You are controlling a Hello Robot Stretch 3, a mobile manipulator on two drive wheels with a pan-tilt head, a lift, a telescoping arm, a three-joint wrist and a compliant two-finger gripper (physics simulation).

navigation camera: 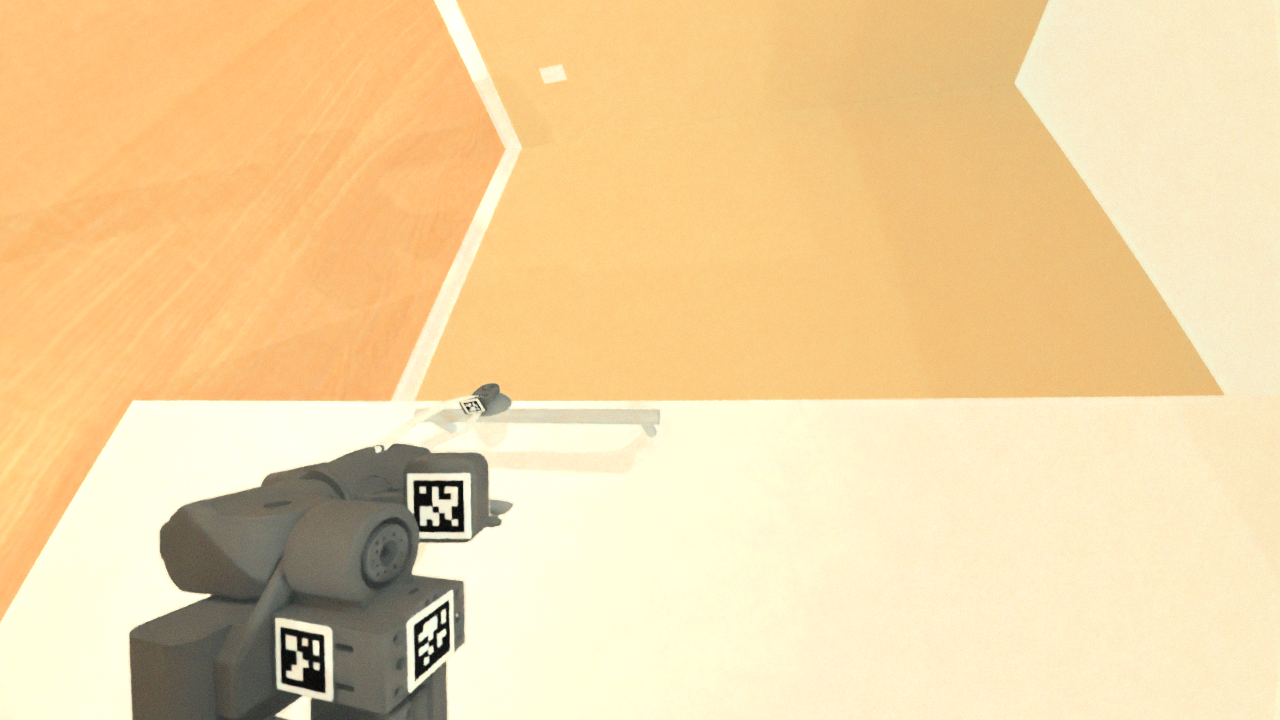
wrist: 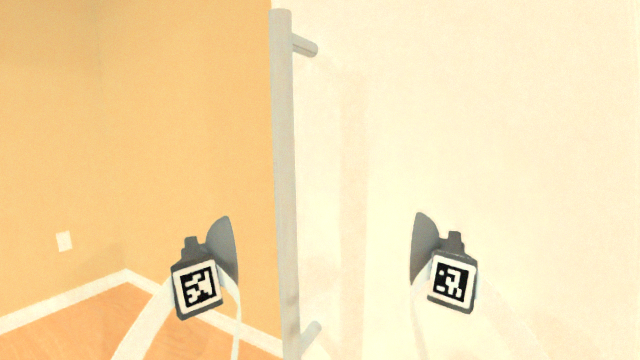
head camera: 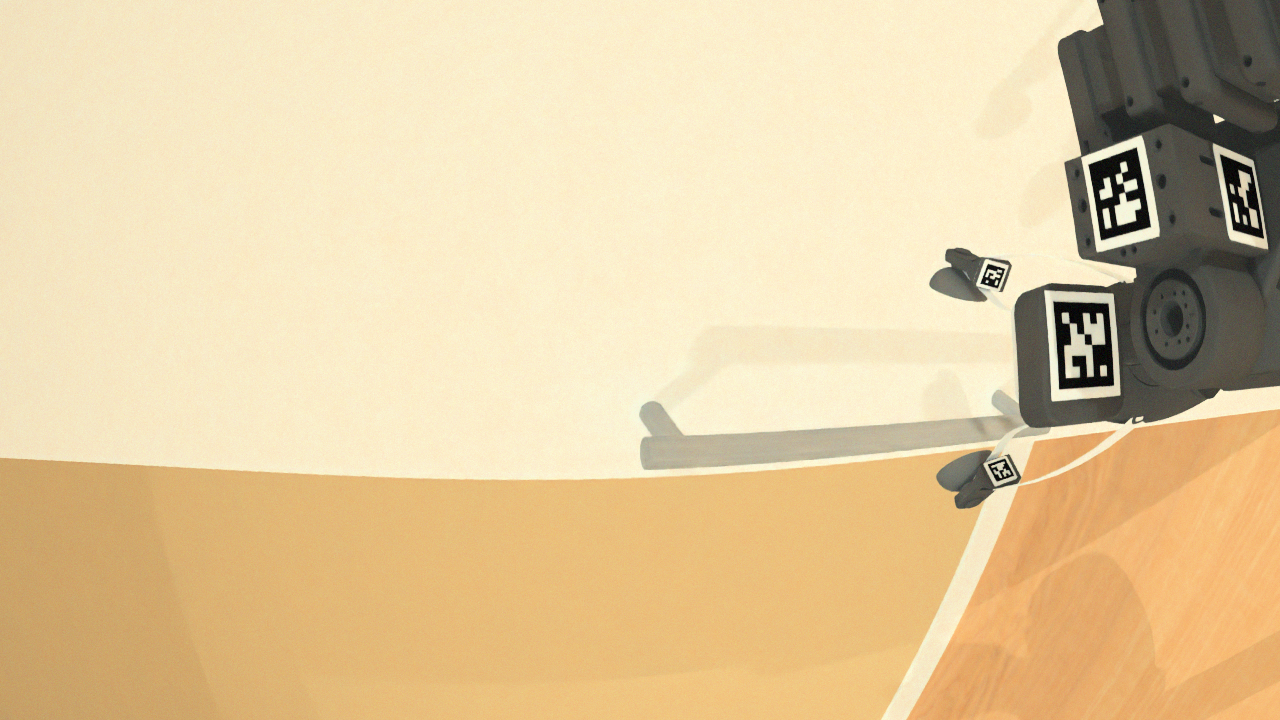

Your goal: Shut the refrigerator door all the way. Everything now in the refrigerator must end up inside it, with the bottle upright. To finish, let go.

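Places are measured from the robot's base along level axes (x ahead, y left, z up), in centimetres.
Where they show: gripper, fingertip midpoint: (navigation camera: pixel 501 451) (head camera: pixel 949 381).
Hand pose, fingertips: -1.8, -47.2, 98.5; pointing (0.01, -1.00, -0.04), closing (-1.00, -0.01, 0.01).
Observation:
Each offset is from my fingertips to the centre of the thing, as dx, dy, dz. "spot": to the spot under its first point. Level surfaces: height alone.
The refrigerator door {spot: -9.8, -8.7, +32.6} (head camera: pixel 358 223) (navigation camera: pixel 850 555) (wrist: pixel 490 125) is a broad cream panel. Its grey bar handle {spot: +2.7, -8.1, +6.1} (head camera: pixel 805 438) (navigation camera: pixel 581 416) (wrist: pixel 284 150) stands off the panel near one edge, on two short posts. My gripper (head camera: pixel 961 376) (navigation camera: pixel 498 454) (wrist: pixel 322 239) is open and empty. In the wrist view its fingers appear on either side of the handle bar, the left one nearer the bar and the right one over the door panel. Contact with the handle cannot be seen. The refrigerator's inside, its contents and the bottle do not show.
A tan wall (head camera: pixel 447 582) (navigation camera: pixel 760 223) (wrist: pixel 150 125) rises beyond the handle edge of the door. A wooden floor {dz -98.5} (head camera: pixel 1208 582) (navigation camera: pixel 223 223) (wrist: pixel 65 340) meets it at a white baseboard {spot: +42.1, -116.2, -89.6} (head camera: pixel 948 591) (navigation camera: pixel 456 291). Another white surface {dz +145.2} (navigation camera: pixel 1190 134) stands at the right of the navigation view.

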